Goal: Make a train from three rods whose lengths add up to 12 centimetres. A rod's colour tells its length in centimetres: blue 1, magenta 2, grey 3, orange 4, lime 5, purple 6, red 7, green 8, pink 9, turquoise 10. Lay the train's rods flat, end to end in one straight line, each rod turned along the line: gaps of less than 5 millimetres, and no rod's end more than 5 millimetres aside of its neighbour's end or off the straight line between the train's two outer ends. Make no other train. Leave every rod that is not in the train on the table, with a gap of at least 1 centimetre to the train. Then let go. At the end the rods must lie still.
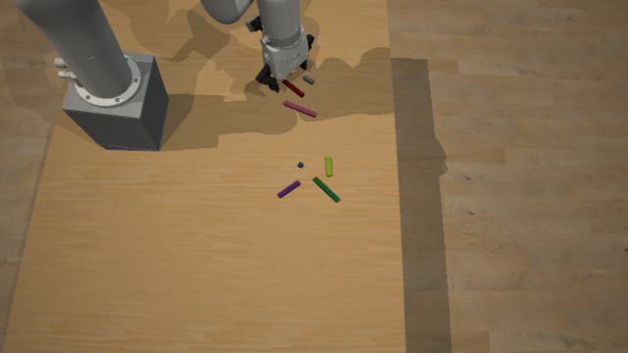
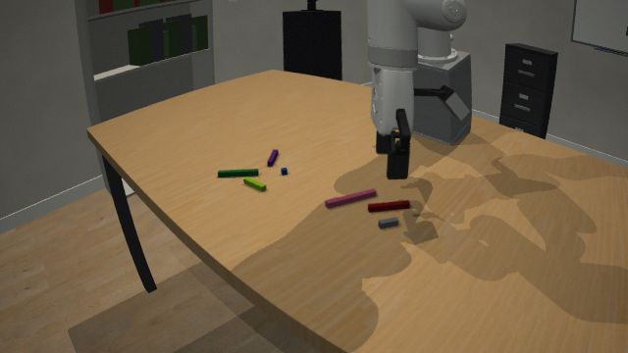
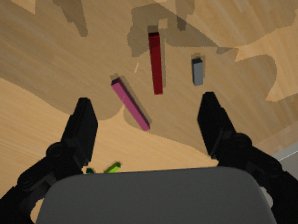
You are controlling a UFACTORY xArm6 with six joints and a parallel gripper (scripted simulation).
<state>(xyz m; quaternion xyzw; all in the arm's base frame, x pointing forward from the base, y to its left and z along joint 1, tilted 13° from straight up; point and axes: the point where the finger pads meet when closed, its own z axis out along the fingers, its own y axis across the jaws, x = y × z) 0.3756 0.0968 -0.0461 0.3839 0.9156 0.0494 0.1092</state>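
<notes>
Right now my hand is 3 cm short of the blue rod, 21 cm to the left of it and 8 cm above it. Also, from my hand: grey rod: 5 cm ahead, 4 cm to the left, 8 cm below; then pink rod: 3 cm ahead, 5 cm to the right, 8 cm below; then red rod: 1 cm ahead, 1 cm to the left, 8 cm below.
</notes>
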